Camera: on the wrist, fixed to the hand. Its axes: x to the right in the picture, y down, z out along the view.
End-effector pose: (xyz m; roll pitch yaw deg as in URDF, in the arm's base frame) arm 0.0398 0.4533 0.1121 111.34 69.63 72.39
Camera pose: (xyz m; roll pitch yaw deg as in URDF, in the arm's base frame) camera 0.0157 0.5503 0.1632 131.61 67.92 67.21
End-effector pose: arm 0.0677 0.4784 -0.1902 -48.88 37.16 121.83
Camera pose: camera 0.1240 0.4183 -0.2664 -21.93 37.99 124.85
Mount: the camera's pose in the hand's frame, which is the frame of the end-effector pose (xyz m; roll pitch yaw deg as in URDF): -0.0183 0.0719 -0.0842 25.08 -1.22 2.22
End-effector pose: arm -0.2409 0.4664 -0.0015 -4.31 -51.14 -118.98
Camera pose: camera -0.2119 0.3839 -0.0718 17.85 -52.13 -115.22
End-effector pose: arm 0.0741 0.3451 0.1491 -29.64 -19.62 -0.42
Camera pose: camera 0.0935 0.3658 0.0405 -5.44 -19.56 2.27
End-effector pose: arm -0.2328 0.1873 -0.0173 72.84 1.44 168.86
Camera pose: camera -0.2356 0.0842 0.0270 97.94 -1.04 168.35
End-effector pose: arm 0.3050 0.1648 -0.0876 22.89 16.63 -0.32
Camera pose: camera 0.2738 0.2640 -0.1299 48.43 14.64 1.30
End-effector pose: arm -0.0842 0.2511 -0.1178 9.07 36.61 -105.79
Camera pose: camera 0.0125 0.2835 -0.1645 35.60 35.03 -103.35
